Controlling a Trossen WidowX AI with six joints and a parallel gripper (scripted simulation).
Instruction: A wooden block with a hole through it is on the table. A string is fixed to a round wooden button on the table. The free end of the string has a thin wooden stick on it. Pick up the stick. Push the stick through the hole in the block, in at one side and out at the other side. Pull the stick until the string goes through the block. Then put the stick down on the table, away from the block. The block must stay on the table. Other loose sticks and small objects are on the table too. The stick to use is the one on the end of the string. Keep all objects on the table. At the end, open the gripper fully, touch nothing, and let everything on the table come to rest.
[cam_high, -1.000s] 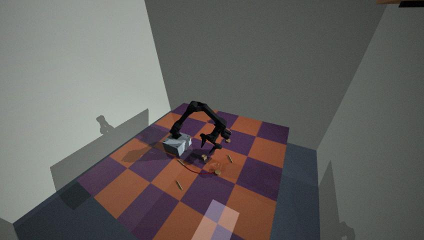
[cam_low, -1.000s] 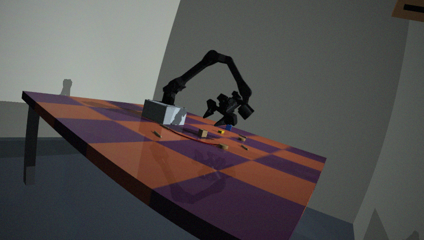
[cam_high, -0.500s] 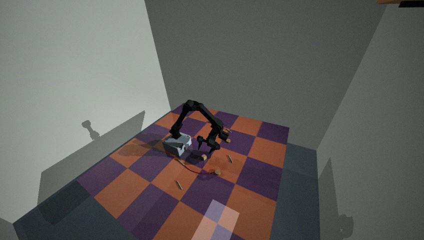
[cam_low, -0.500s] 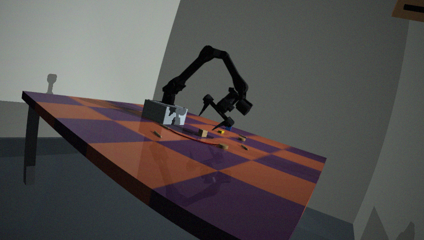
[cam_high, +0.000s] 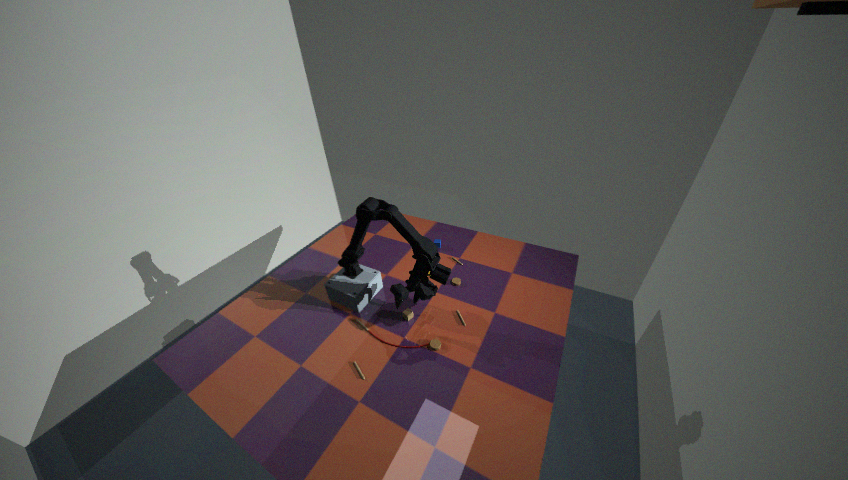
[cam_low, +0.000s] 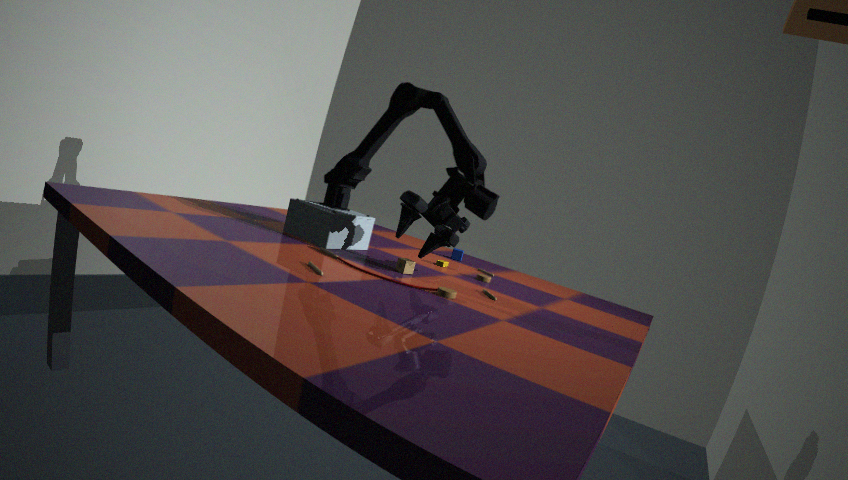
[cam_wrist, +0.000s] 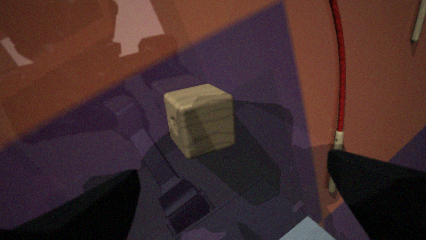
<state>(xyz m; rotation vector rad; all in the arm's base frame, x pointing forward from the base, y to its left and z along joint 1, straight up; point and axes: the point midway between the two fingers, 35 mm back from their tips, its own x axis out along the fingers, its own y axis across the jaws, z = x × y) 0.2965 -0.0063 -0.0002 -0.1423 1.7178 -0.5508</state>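
My gripper tip is 10 mm short of the wooden block and 40 mm above it. Round my gripper tip: yellow piece 50 mm behind, 260 mm to the left, 50 mm below; then thin wooden stick 110 mm behind, 130 mm to the right, 50 mm below; then blue cube 130 mm behind, 460 mm to the left, 40 mm below.
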